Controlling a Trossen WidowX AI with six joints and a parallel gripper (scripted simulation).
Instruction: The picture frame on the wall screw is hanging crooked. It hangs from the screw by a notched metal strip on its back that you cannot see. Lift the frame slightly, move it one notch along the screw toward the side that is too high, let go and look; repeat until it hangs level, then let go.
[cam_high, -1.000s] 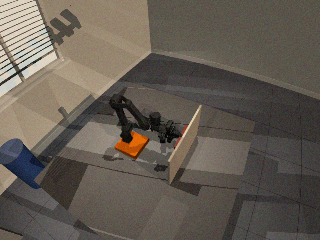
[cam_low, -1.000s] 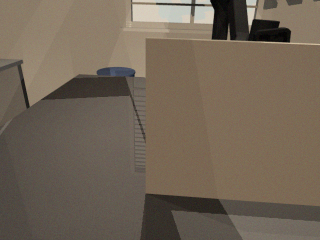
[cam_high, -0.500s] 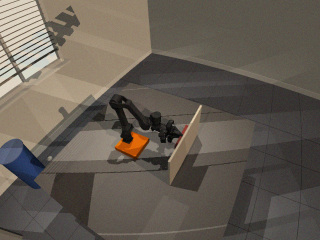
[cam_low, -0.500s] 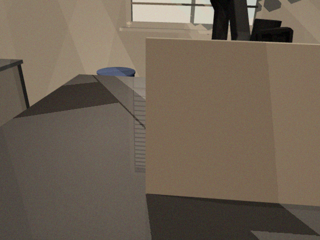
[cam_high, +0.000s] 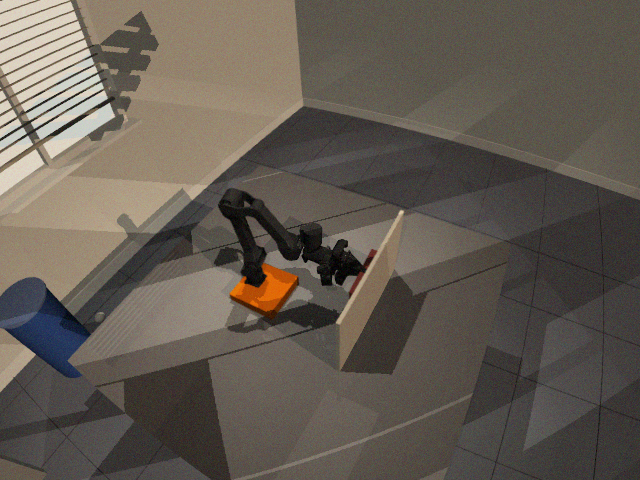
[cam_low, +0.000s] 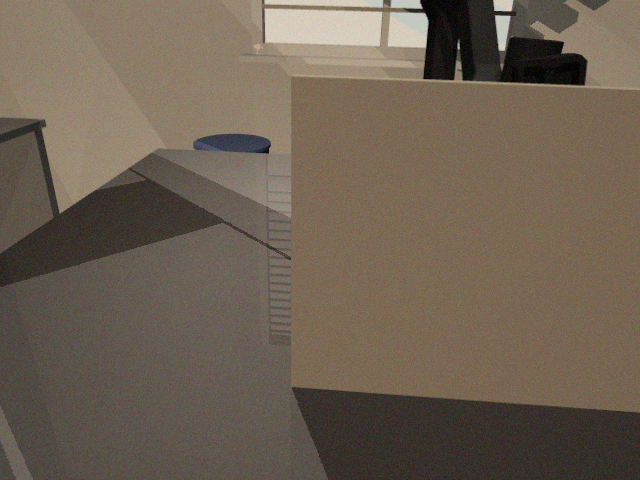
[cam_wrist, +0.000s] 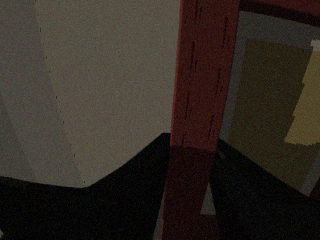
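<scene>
Now: the picture frame 1 cm to the left of my gripper tip and 5 cm below it. From my gripper tip the other things lie so: beige wall panel 2 cm ahead, 1 cm to the right, 7 cm below.
</scene>
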